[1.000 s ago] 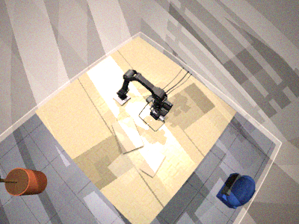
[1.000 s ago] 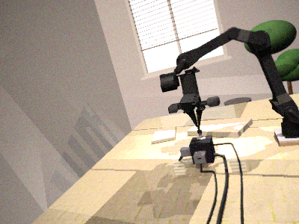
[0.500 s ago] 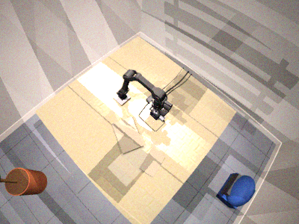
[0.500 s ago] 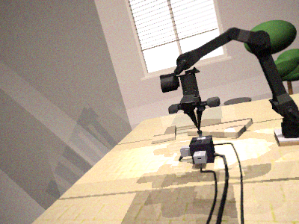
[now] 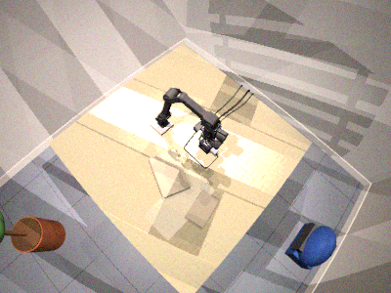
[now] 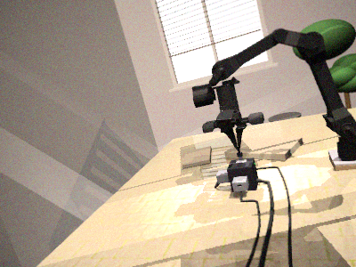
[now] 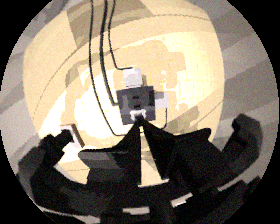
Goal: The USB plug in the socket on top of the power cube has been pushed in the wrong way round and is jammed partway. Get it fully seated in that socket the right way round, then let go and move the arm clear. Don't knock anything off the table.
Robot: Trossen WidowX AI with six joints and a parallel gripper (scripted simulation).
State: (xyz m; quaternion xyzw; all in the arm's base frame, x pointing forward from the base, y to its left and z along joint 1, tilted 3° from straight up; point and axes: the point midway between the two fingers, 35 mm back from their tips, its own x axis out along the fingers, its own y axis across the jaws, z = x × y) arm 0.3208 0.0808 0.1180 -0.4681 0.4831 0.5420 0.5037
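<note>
Right now the USB plug is 2 cm below my gripper tip.
</note>
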